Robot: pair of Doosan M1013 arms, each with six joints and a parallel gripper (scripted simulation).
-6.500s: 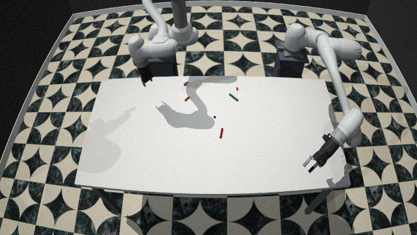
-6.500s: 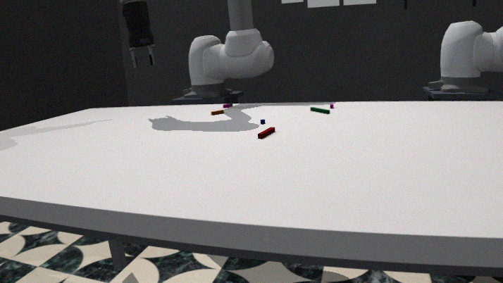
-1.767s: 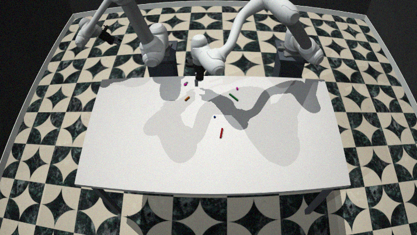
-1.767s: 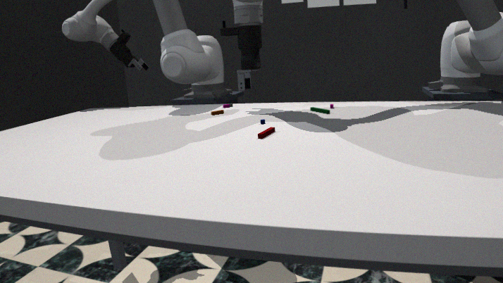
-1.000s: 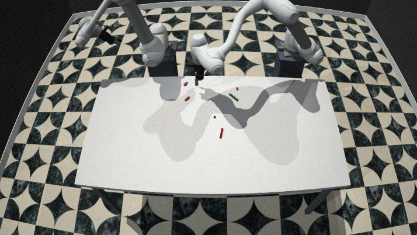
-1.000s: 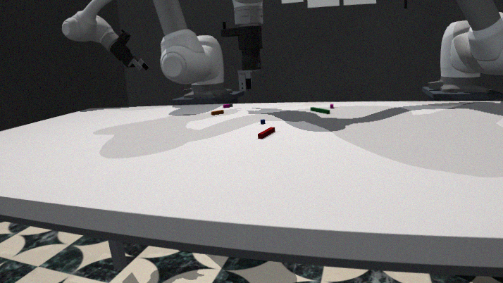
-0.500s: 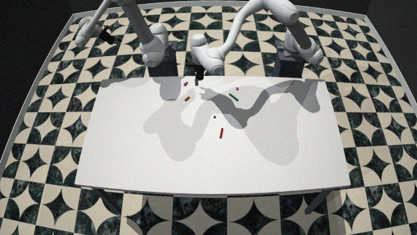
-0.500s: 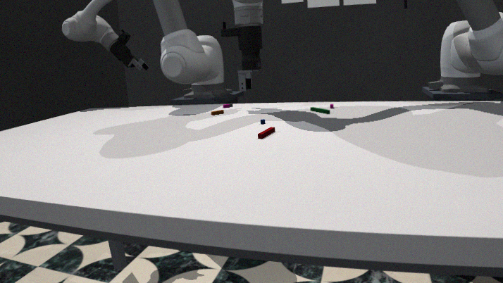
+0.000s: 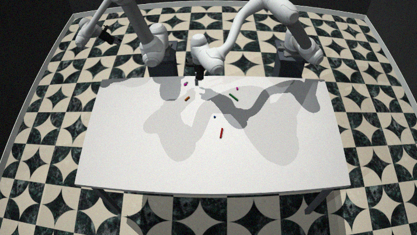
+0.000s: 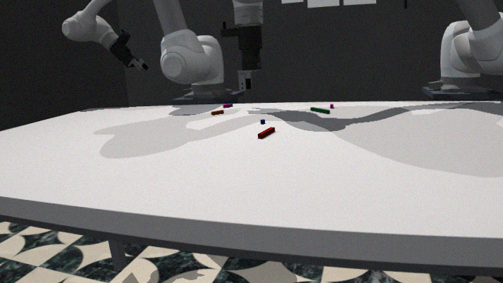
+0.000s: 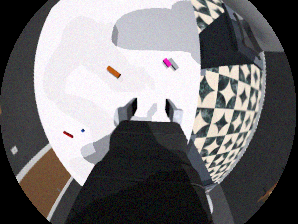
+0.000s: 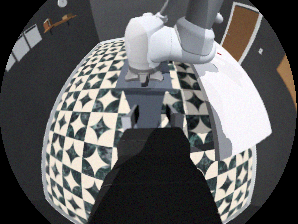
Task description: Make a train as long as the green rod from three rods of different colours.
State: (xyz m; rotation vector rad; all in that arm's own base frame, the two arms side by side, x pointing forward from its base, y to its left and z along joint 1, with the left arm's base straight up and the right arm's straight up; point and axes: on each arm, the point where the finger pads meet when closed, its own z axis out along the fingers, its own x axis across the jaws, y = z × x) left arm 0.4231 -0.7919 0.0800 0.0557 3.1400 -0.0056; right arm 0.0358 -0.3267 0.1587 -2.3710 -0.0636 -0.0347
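Now: the blue rod 250 mm ahead of my left hand, 120 mm to the left of it and 80 mm below it. From my left hand the other things lie so: green rod: 250 mm to the left, 90 mm ahead, 80 mm below; then grey rod: 80 mm to the right, 80 mm below, 50 mm behind; then orange rod: 100 mm ahead, 80 mm below, 70 mm to the right.
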